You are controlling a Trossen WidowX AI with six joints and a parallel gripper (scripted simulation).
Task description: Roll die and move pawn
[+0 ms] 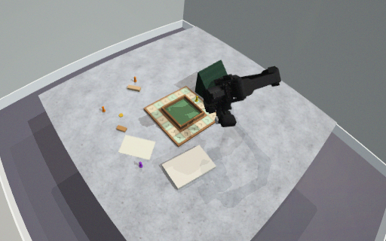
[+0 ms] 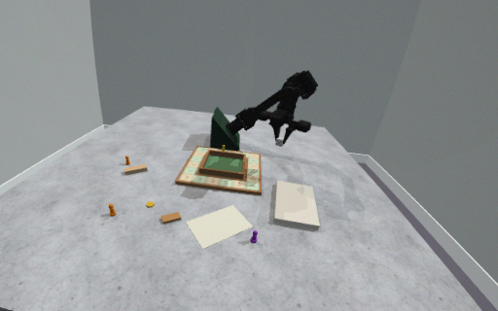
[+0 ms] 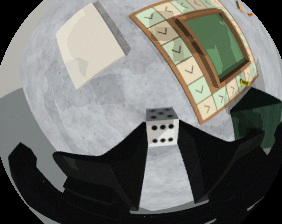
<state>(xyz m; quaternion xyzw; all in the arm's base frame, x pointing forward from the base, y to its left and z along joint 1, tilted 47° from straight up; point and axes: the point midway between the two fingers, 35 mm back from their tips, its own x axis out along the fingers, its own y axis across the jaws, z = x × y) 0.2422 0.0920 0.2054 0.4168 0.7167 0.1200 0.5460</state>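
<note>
The yellow pawn is 8 cm behind my gripper tip, 22 cm to the right of it and 9 cm below it. Round my gripper tip: white die right at my gripper tip; cream slab 20 cm ahead, 6 cm to the left, 11 cm below; green tray 3 cm ahead, 20 cm to the right, 12 cm below.
</note>
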